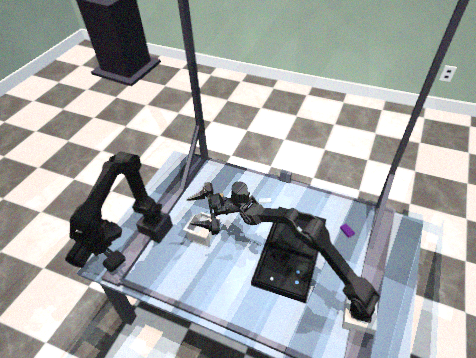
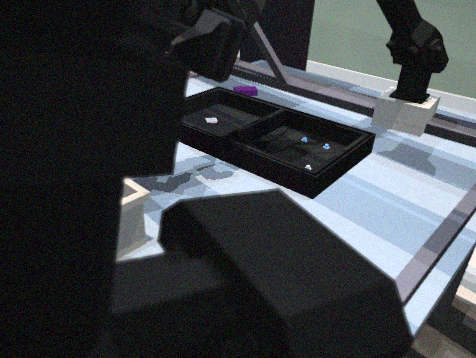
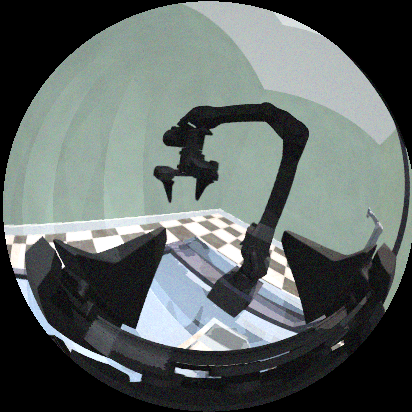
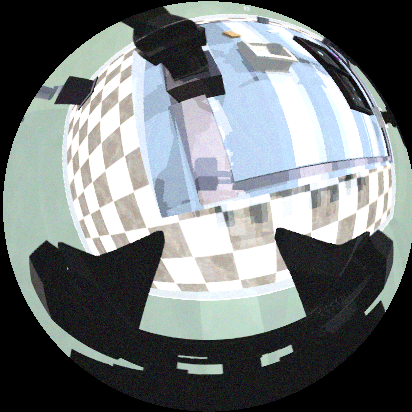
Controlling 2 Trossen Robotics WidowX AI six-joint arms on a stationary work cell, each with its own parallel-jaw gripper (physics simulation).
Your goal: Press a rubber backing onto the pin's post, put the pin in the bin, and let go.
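Places are measured from the left arm's base along level axes (x right, y up, z back), in metres.
Where they show: left gripper, fingertip midpoint: (image 1: pixel 187 211) (image 3: pixel 227 235); right gripper, fingertip midpoint: (image 1: pixel 103 257) (image 3: pixel 183 200) (image 4: pixel 221 235); left arm's base at its link origin: (image 1: pixel 361 311) (image 2: pixel 409 96); right arm's base at its link origin: (image 1: pixel 153 219) (image 3: pixel 242 281) (image 4: pixel 187 66).
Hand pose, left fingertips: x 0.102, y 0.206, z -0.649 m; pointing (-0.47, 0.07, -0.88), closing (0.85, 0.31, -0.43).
Things, the pixels of their top centre, and the offset from my left fingertips. "pt": a spot on its surface instead.
- black two-compartment tray at its top centre: (image 2: pixel 256 121) (image 1: pixel 291 247) dx +0.093, dy -0.227, dz +0.375 m
- tiny white piece at its top centre: (image 2: pixel 308 165) (image 1: pixel 271 278) dx -0.042, dy -0.253, dz +0.327 m
- small whitish flat piece at its top centre: (image 2: pixel 211 116) dx +0.208, dy -0.250, dz +0.386 m
- pale open bin at a spot on its surface: (image 2: pixel 132 220) (image 4: pixel 285 63) pt dx +0.035, dy -0.221, dz +0.020 m
- purple block at its top centre: (image 2: pixel 245 88) (image 1: pixel 347 229) dx +0.259, dy -0.251, dz +0.582 m
- orange block at its top centre: (image 4: pixel 230 32) dx +0.282, dy -0.250, dz +0.004 m
- white flat object at its top centre: (image 1: pixel 265 200) dx +0.329, dy -0.254, dz +0.212 m
- small grey block at its top centre: (image 1: pixel 286 172) dx +0.480, dy -0.208, dz +0.276 m
A black two-compartment tray (image 1: pixel 280 294) (image 2: pixel 280 172) stands on the table. One compartment holds two tiny blue pieces, one (image 1: pixel 298 272) (image 2: pixel 304 139) near the other (image 1: pixel 296 282) (image 2: pixel 326 146), and a tiny white piece (image 1: pixel 271 278) (image 2: pixel 308 167). A small whitish flat piece (image 2: pixel 211 120) lies in the other compartment. Which is the pin or a rubber backing is too small to tell. The pale open bin (image 1: pixel 200 235) (image 2: pixel 132 220) (image 4: pixel 275 62) stands below my left gripper (image 1: pixel 191 211) (image 3: pixel 224 231), which is open and empty. My right gripper (image 3: pixel 183 200) (image 4: pixel 221 235) is open and empty, raised near the table's edge.
A purple block (image 1: pixel 347 230) (image 2: pixel 245 90) lies beyond the tray. An orange block (image 4: pixel 231 34) and a white flat object (image 1: pixel 265 200) lie on the table, and a small grey block (image 1: pixel 285 175) is at its far edge. My left arm reaches over the tray. Frame posts rise at the table's sides.
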